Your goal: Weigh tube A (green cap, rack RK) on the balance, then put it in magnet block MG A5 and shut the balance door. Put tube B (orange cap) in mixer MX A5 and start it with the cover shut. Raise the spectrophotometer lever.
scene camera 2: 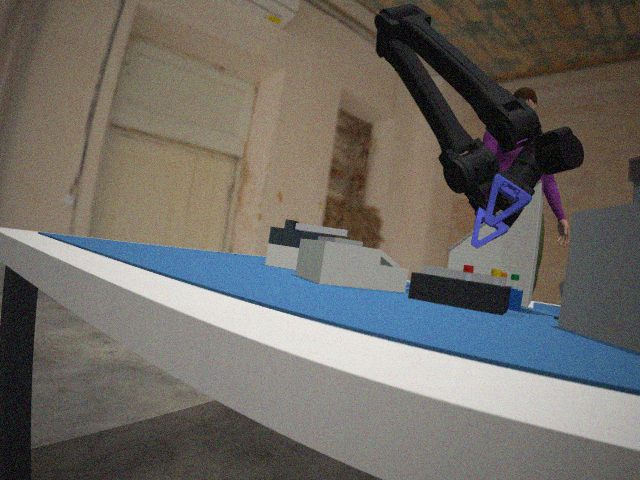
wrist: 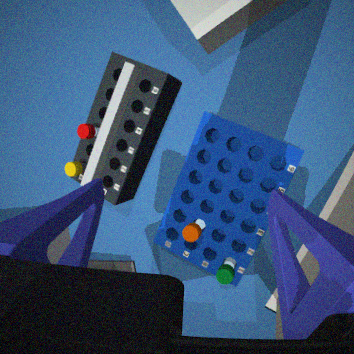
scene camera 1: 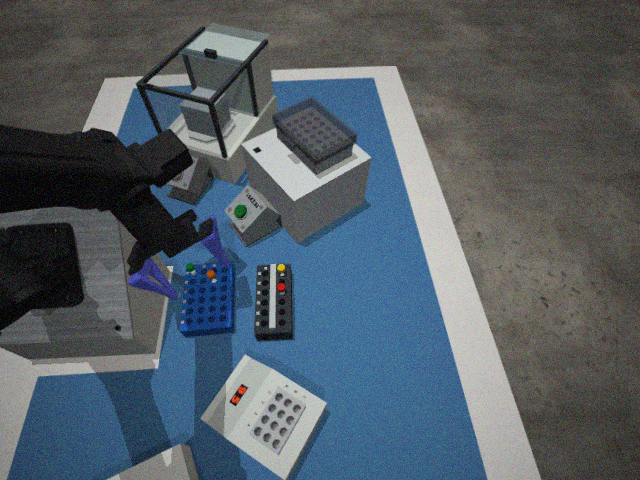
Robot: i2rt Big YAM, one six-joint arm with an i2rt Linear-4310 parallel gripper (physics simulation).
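Observation:
Tube A with a green cap (scene camera 1: 190, 267) (scene camera 2: 514, 277) (wrist: 225, 274) and tube B with an orange cap (scene camera 1: 210, 274) (wrist: 191, 232) stand in the blue rack RK (scene camera 1: 207, 328) (wrist: 295, 154). My gripper (scene camera 1: 200, 280) (wrist: 185, 192) is open and empty above the rack, its purple fingers wide apart; it also shows in scene camera 2 (scene camera 2: 480, 235). The black magnet block (scene camera 1: 273, 334) (scene camera 2: 454, 294) (wrist: 150, 150) stands beside the rack. The glass-walled balance (scene camera 1: 212, 103) is at the back. The mixer (scene camera 1: 330, 206) has a dark see-through cover (scene camera 1: 314, 129) over its holed block. I cannot identify the spectrophotometer lever.
A yellow-capped tube (scene camera 1: 281, 267) (wrist: 73, 169) and a red-capped tube (scene camera 1: 281, 286) (scene camera 2: 468, 268) (wrist: 86, 131) stand in the magnet block. A green-button box (scene camera 1: 240, 210) stands by the mixer. A white block heater (scene camera 1: 232, 428) is nearer the front. A large grey device (scene camera 1: 77, 351) lies under the arm.

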